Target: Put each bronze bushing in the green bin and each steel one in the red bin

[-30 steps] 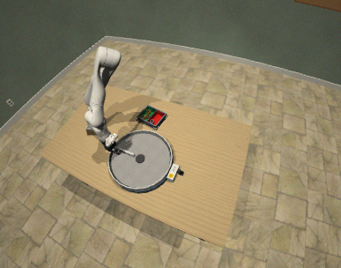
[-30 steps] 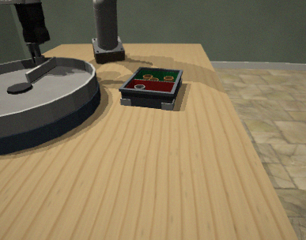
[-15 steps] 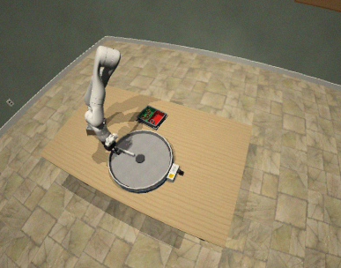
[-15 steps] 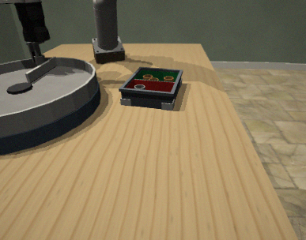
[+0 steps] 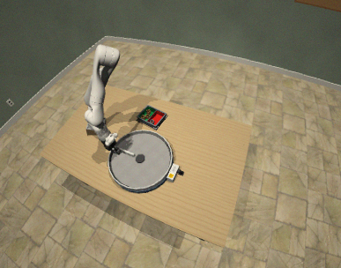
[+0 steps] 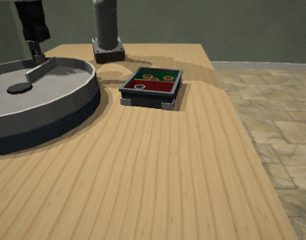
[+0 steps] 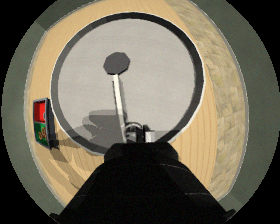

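My hand is 40 cm to the right of the bin, 8 cm above it and 1 cm short of it. From my hand the other things lie so: grey turntable 15 cm ahead, 5 cm to the left, 5 cm below.
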